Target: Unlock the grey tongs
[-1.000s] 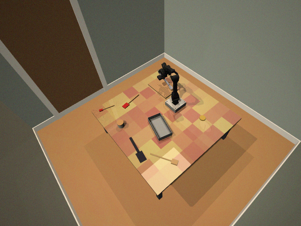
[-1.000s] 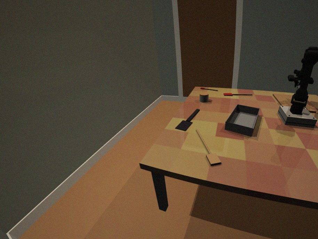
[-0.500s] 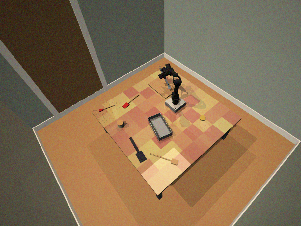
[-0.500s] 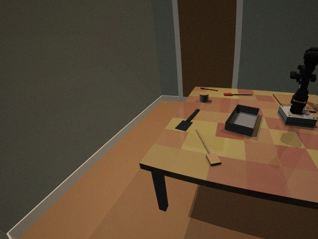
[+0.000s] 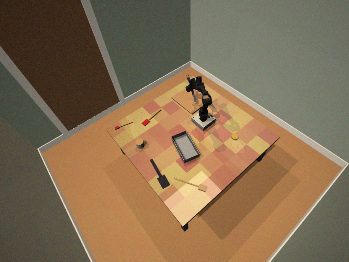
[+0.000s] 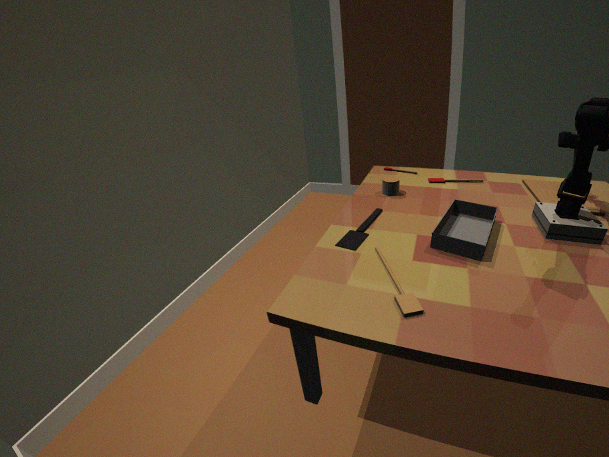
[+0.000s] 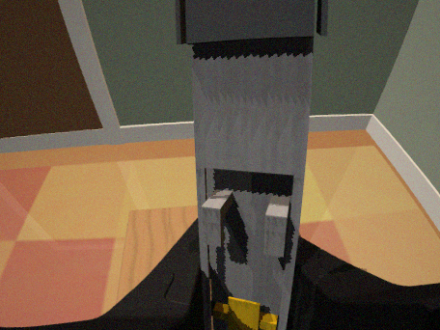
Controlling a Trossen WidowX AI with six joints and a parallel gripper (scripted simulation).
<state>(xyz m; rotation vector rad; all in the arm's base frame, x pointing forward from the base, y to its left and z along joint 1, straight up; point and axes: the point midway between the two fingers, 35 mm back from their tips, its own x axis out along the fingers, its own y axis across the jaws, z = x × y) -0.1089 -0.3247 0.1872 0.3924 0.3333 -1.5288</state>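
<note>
My gripper tip is 230 mm above the wooden board and 10 mm to the right of it. The rest, counted from my gripper tip: roasting tin (470 mm to the left, 460 mm ahead, 200 mm below); red spatula (510 mm ahead, 230 mm below, 70 mm to the right); yellow lock piece (40 mm to the left, 10 mm above).
</note>
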